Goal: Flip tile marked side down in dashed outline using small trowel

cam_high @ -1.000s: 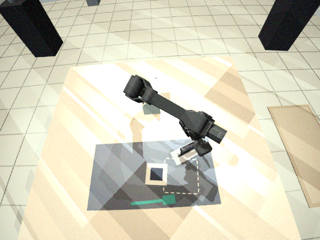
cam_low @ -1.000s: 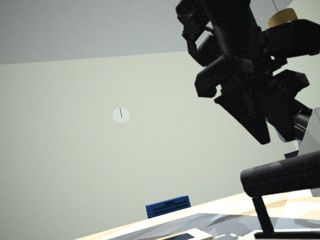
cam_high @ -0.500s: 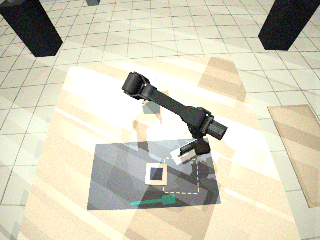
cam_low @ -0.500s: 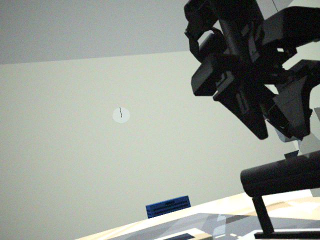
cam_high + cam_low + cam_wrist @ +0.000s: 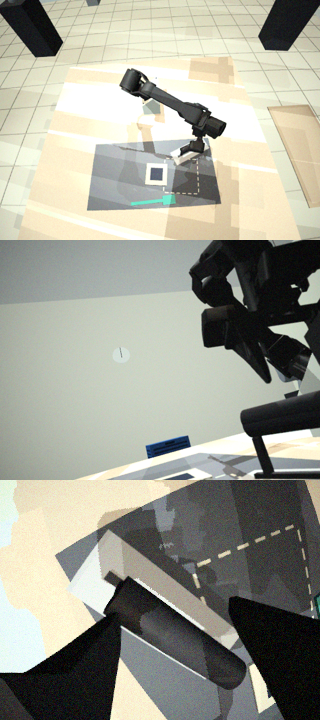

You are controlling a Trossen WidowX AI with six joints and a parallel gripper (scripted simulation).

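My gripper tip is 10 mm past the trowel, 20 mm to the left of it and 70 mm above it. The rest, counted from my gripper tip: grey mat 120 mm ahead, 230 mm to the right, 130 mm below; arrow 260 mm ahead, 200 mm to the right, 100 mm below; tile 130 mm ahead, 210 mm to the right, 100 mm below.
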